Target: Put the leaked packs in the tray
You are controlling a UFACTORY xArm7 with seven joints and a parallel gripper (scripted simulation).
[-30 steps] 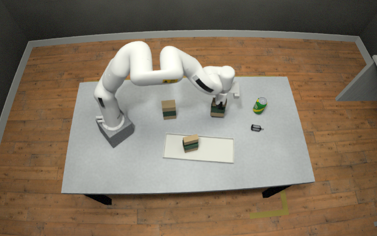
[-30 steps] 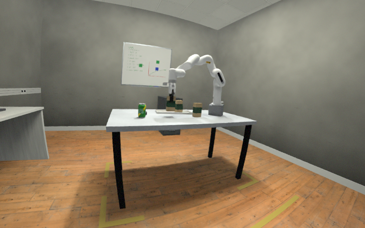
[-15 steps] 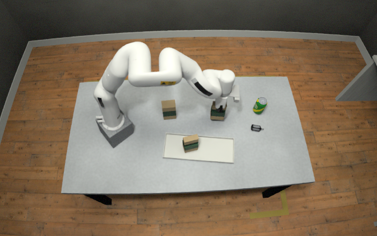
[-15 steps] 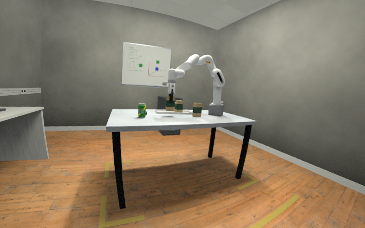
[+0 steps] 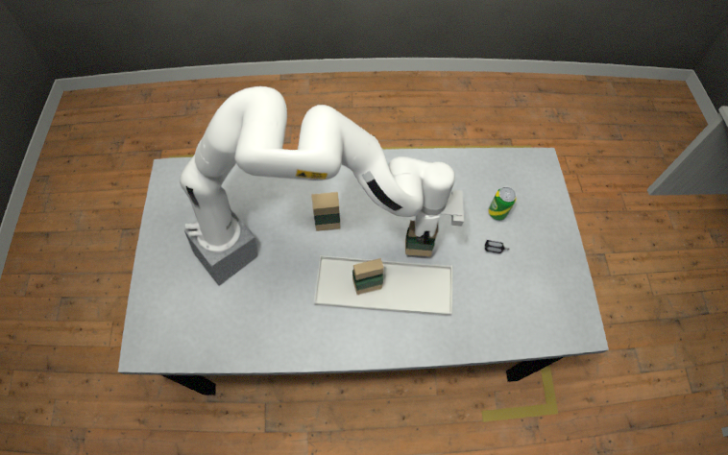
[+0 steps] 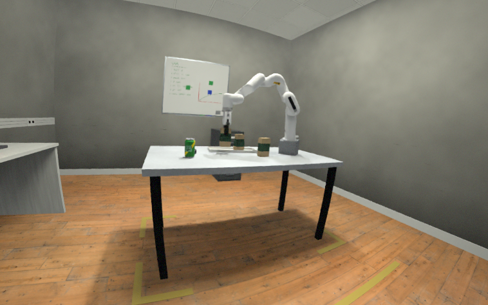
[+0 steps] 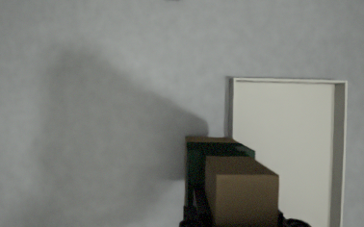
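The white tray is 11 cm behind my hand, 9 cm to the right of it and 16 cm below it. From my hand the other things lie so: green soda can: 30 cm ahead, 12 cm to the left, 10 cm below.
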